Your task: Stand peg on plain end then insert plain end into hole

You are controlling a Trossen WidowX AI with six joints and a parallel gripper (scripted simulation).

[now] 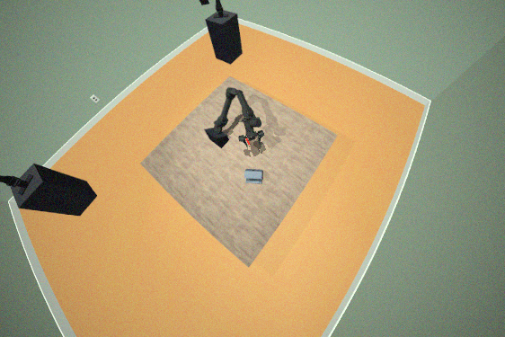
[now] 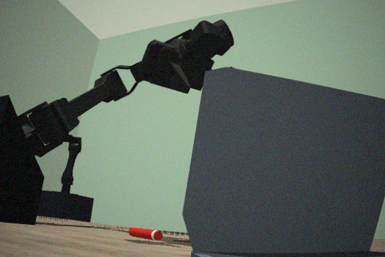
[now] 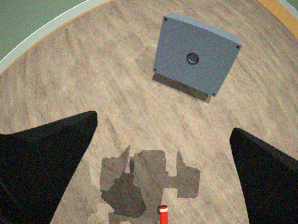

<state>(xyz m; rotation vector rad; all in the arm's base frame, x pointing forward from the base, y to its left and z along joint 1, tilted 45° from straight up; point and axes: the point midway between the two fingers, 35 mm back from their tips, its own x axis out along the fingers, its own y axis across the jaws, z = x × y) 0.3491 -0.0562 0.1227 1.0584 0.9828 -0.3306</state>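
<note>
Right now my gripper tip is 190 mm above the red peg, 110 mm past it and 60 mm to the right of it. Round my gripper tip: sloped grey panel (150 mm to the right, 130 mm below, 90 mm ahead).
</note>
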